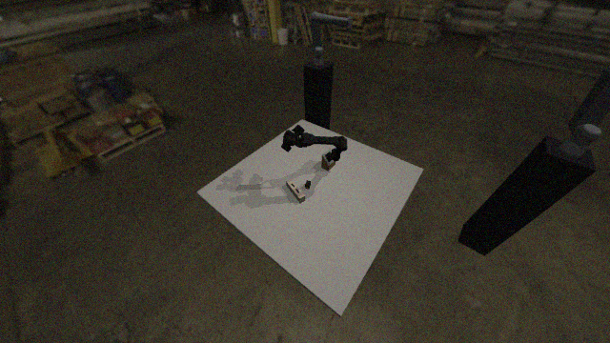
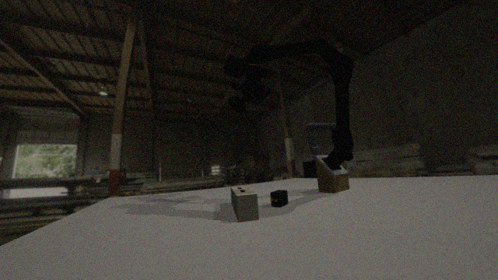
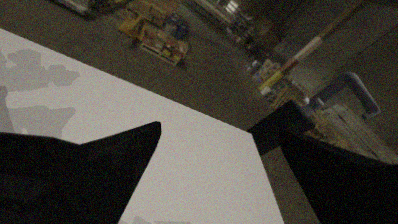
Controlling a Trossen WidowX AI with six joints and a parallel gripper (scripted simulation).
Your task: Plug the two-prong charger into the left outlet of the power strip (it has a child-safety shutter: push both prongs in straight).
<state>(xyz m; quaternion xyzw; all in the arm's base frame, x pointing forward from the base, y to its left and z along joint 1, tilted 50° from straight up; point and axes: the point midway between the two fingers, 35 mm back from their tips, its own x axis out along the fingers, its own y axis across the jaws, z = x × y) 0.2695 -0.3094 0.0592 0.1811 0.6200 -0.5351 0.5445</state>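
My gripper tip is 4 cm short of the box-shaped charger, 20 cm to the right of it and 35 cm above it.
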